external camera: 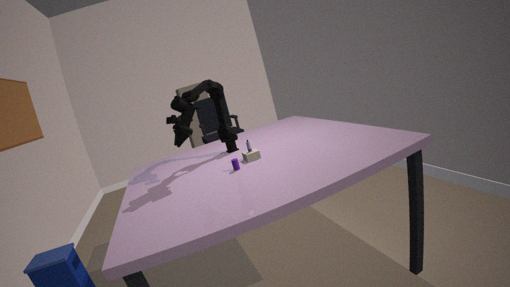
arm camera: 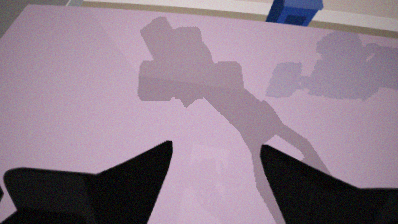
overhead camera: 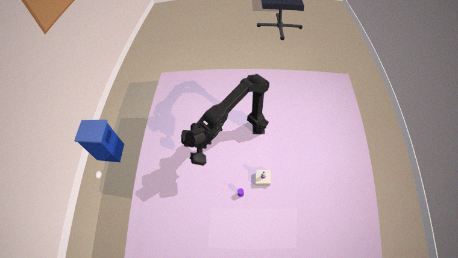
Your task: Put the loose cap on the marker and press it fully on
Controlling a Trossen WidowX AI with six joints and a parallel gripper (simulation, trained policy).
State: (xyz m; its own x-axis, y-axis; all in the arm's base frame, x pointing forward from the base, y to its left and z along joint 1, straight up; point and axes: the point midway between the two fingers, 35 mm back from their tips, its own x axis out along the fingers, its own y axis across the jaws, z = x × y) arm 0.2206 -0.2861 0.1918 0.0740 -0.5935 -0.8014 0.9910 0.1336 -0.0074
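The purple cap is 14 cm ahead of my gripper tip, 23 cm to the left of it and 14 cm below it. The rest, counted from my gripper tip: cream holder block (6 cm ahead, 33 cm to the left, 15 cm below).
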